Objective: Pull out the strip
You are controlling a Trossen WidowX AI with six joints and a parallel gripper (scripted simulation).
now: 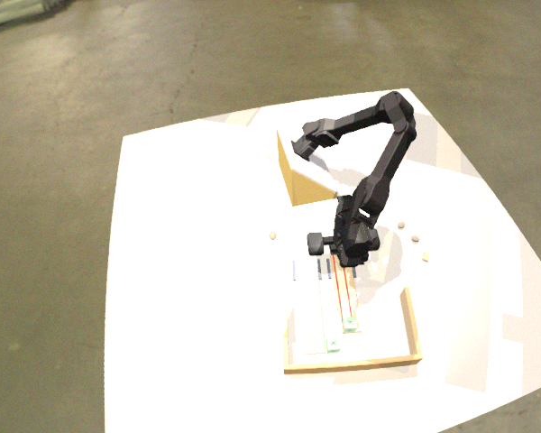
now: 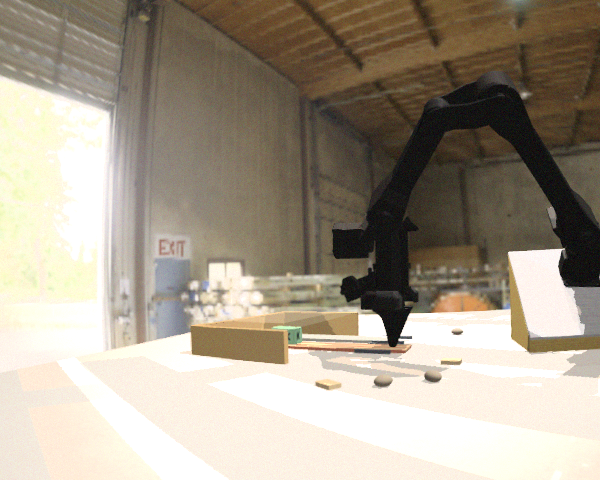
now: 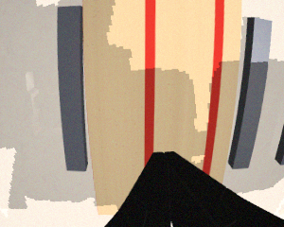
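The red-lined strip lies 90 mm ahead of my gripper tip and 10 mm to the right of it. From my gripper tip the other things lie so: small tile 250 mm to the left, 40 mm ahead.
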